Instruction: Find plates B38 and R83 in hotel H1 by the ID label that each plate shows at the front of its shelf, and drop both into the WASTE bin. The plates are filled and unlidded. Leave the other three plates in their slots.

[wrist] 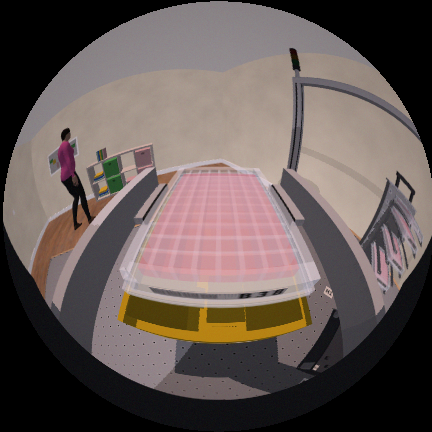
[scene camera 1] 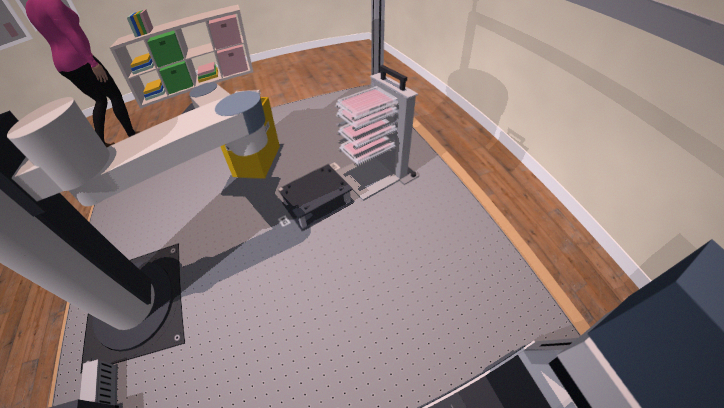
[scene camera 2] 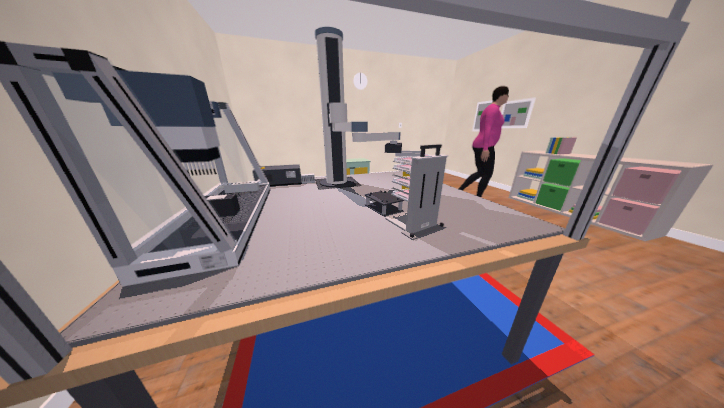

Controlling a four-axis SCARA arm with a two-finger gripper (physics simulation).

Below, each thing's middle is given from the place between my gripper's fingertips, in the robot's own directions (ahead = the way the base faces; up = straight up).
The low black stand [scene camera 1: 316,189] lies 120 mm ahead of my hand, 280 mm to the right of it and 190 mm below it. From my hand the other things lie so: plate B33 [scene camera 1: 358,105] (290 mm ahead, 240 mm to the right, 20 mm above).
